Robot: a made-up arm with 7 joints.
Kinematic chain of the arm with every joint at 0, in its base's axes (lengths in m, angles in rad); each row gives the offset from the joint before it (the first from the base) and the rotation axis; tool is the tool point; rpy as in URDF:
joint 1: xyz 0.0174 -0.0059 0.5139 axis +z
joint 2: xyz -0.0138 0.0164 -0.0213 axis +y
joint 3: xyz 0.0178 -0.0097 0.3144 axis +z
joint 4: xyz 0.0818 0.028 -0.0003 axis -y
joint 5: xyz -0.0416 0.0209 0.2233 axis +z
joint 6: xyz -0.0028 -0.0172 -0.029 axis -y
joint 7: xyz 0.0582 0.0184 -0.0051 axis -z
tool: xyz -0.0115 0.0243 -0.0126 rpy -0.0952 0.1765 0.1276
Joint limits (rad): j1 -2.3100..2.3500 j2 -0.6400..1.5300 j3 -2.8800..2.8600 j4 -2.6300..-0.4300 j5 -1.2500..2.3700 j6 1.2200..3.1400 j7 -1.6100..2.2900
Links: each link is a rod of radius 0.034 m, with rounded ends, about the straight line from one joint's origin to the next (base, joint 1, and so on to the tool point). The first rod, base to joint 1, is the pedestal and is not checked.
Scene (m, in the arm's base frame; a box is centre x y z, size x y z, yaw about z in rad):
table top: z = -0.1
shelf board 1: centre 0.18 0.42 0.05 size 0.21 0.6 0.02 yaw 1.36
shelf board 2: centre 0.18 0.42 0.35 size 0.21 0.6 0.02 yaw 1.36
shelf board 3: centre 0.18 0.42 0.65 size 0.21 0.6 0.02 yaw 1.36
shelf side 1: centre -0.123 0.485 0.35 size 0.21 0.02 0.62 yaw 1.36
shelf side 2: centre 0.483 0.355 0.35 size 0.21 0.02 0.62 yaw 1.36
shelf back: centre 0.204 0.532 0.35 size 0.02 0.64 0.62 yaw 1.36
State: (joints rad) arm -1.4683 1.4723 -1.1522 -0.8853 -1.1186 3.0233 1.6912
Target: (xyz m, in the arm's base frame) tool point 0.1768 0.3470 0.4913
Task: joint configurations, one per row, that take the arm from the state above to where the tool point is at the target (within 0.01 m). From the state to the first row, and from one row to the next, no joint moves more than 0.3 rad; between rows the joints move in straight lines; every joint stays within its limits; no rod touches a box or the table.
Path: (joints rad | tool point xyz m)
1: -1.1977 1.3810 -0.9189 -1.0796 -1.1374 3.0400 1.6669 | 0.1004 -0.5168 0.3186
2: -0.9271 1.2897 -0.6856 -1.2739 -1.1561 3.0566 1.6425 | 0.2634 -0.4414 0.3162
3: -0.6565 1.1984 -0.4523 -1.4682 -1.1749 3.0733 1.6182 | 0.3969 -0.3018 0.3235
4: -0.3859 1.1070 -0.2191 -1.6625 -1.1937 3.0900 1.5938 | 0.4671 -0.1134 0.3457
5: -0.1154 1.0157 0.0142 -1.8568 -1.2125 3.1067 1.5695 | 0.4501 0.0885 0.3838
6: 0.1552 0.9244 0.2475 -2.0511 -1.2312 3.1233 1.5452 | 0.3443 0.2565 0.4345
7: 0.4258 0.8331 0.4808 -2.2454 -1.2500 3.1400 1.5208 | 0.1768 0.3470 0.4913

